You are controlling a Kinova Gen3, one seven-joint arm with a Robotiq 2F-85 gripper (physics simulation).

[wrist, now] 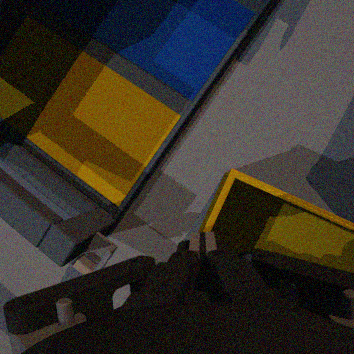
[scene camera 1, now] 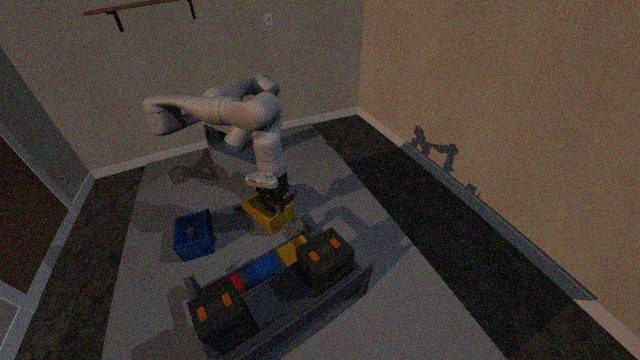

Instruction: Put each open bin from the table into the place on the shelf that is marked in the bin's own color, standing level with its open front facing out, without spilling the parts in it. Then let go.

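Places are measured from the arm's base along level axes (x ahead, y up, z right), in metres.
Where they show: gripper, fingertip midpoint: [wrist: 202,247] [scene camera 1: 280,211]; arm's base, link origin: [scene camera 1: 232,146].
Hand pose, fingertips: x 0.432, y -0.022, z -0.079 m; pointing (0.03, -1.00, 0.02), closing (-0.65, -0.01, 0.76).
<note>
Things, the pixels of their top centre, and the offset from my fingertips. "pt": a spot on its surface instead.
- yellow bin, surface spot: [wrist: 305,237] pt dx -0.070, dy -0.070, dz +0.056 m
- blue bin, surface spot: [scene camera 1: 194,245] pt dx +0.003, dy -0.013, dz +0.273 m
- small pale block-like piece, surface spot: [wrist: 92,257] pt dx +0.043, dy -0.020, dz -0.067 m
The yellow bin [scene camera 1: 272,224] [wrist: 305,237] stands on the table, open side up; its contents are too dark to make out. My gripper [scene camera 1: 280,209] [wrist: 202,247] is shut with its fingertips together, at the bin's near side in the wrist view; I see no bin wall between them. The blue bin [scene camera 1: 194,245] stands to the left with a small grey part [scene camera 1: 190,231] inside. The grey shelf [scene camera 1: 320,306] [wrist: 50,192] has a yellow place [scene camera 1: 287,254] [wrist: 127,117], a blue place [scene camera 1: 261,268] [wrist: 195,50] and a red place [scene camera 1: 237,283]. No red bin shows.
Two dark boxes [scene camera 1: 325,260] [scene camera 1: 222,320] with orange marks stand on top of the shelf, one at each end, partly covering the view of its places. A small pale block-like piece [wrist: 92,257] shows beside the shelf's end in the wrist view. Walls stand behind and to the right.
</note>
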